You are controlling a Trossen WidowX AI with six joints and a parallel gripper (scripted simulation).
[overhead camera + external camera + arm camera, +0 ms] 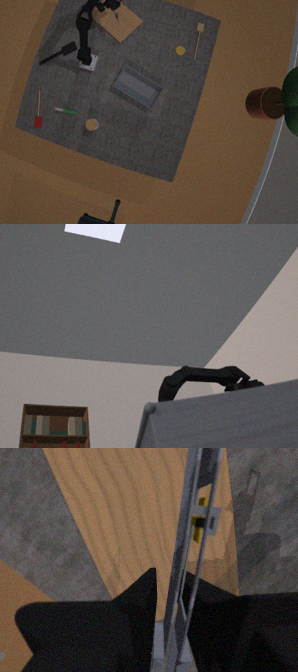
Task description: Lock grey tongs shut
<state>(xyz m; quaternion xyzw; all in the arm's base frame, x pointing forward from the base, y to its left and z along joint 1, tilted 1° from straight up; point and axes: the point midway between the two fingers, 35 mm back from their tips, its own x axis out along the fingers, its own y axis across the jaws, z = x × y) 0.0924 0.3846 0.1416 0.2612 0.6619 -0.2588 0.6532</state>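
The wooden board lies 14 cm below my gripper tip. Also, from my gripper tip: black spatula 36 cm to the right, 34 cm behind, 15 cm below; then red spatula 84 cm to the right, 39 cm behind, 14 cm below; then roasting tin 48 cm to the right, 31 cm ahead, 12 cm below.
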